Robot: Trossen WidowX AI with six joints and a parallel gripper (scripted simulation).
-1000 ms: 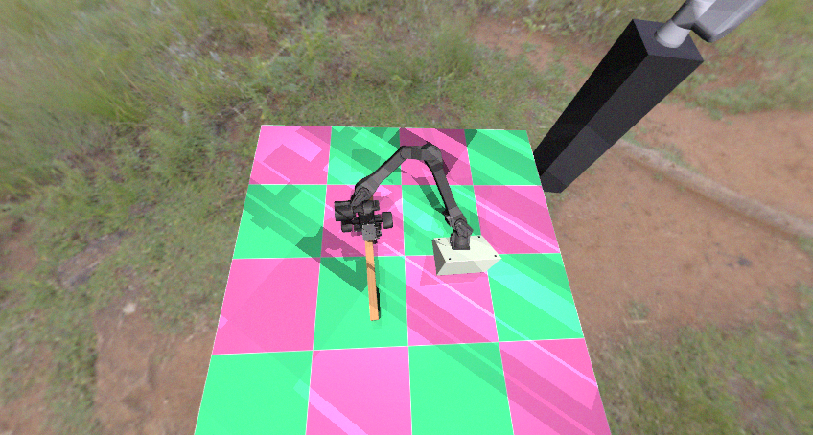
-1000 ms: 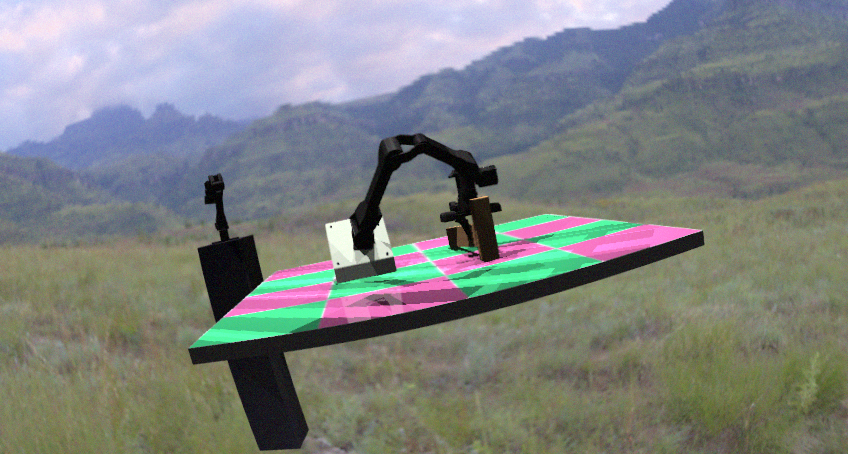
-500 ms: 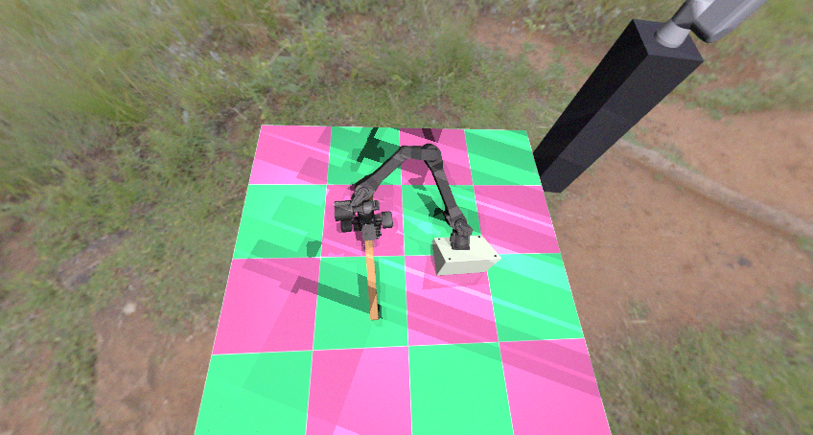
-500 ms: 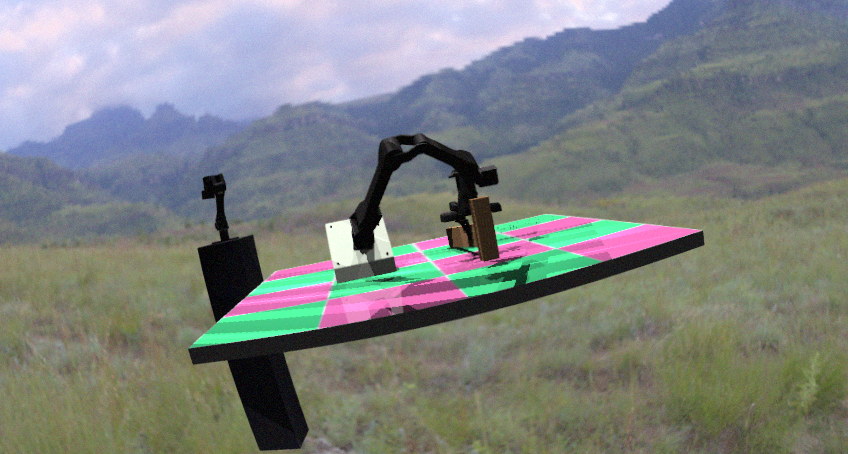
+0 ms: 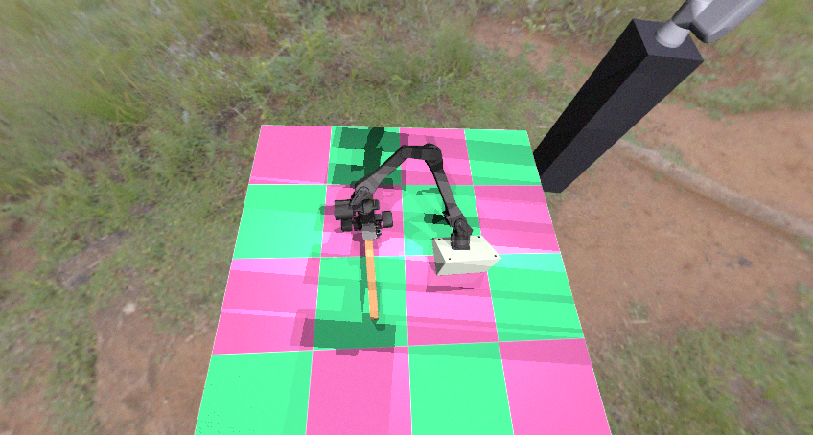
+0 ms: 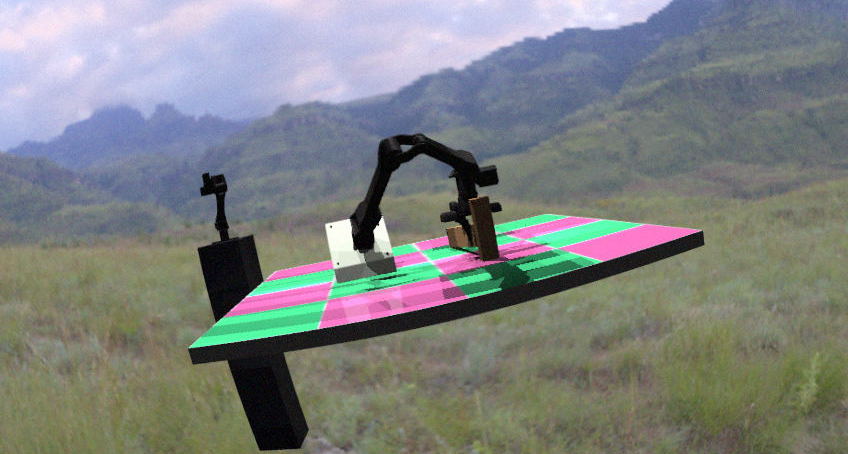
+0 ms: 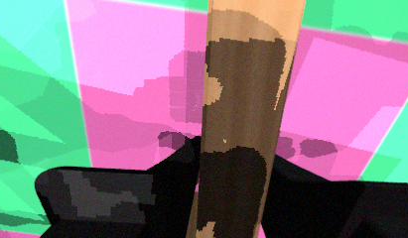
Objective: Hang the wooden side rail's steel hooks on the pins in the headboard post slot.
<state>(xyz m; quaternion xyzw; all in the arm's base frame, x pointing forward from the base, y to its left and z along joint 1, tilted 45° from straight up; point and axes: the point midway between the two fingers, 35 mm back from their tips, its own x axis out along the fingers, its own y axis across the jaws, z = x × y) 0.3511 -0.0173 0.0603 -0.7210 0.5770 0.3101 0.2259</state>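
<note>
Now: the headboard post 12 cm to the right of my gripper tip, 4 cm above it and 2 cm ahead of it.
</note>
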